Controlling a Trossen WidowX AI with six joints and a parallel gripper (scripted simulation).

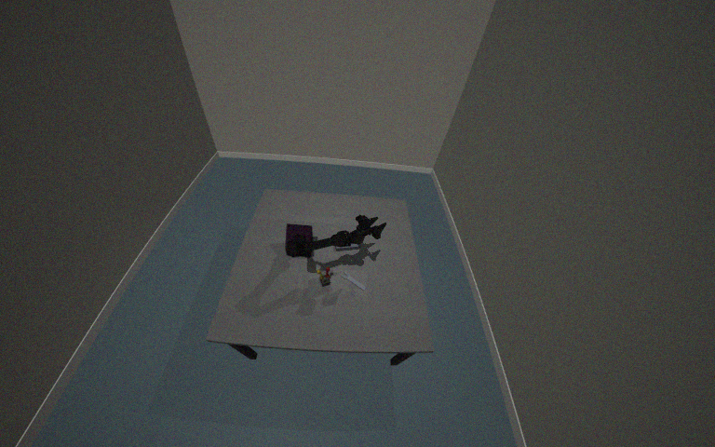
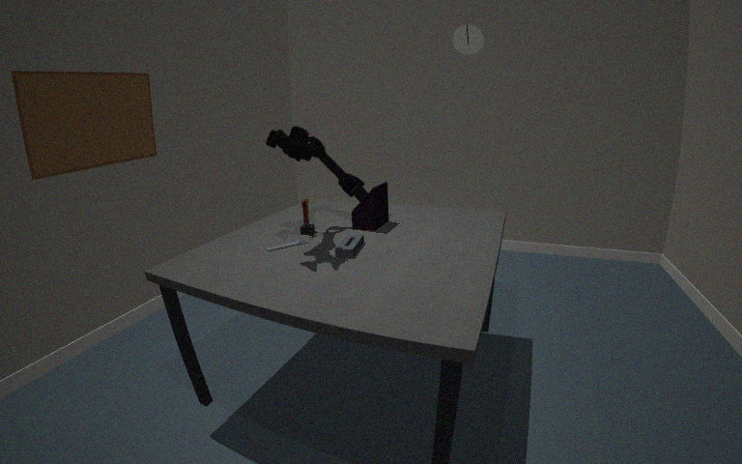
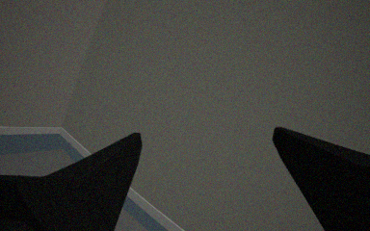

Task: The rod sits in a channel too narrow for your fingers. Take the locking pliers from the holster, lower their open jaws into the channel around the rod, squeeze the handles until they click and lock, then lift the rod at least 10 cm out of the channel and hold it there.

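My gripper tip is now 350 mm past the yellow handle, 350 mm above it and 120 mm to the left of it. Also, from my gripper tip: holster block 440 mm below, 320 mm behind, 120 mm to the right; channel block 440 mm below, 160 mm to the left, 140 mm behind.
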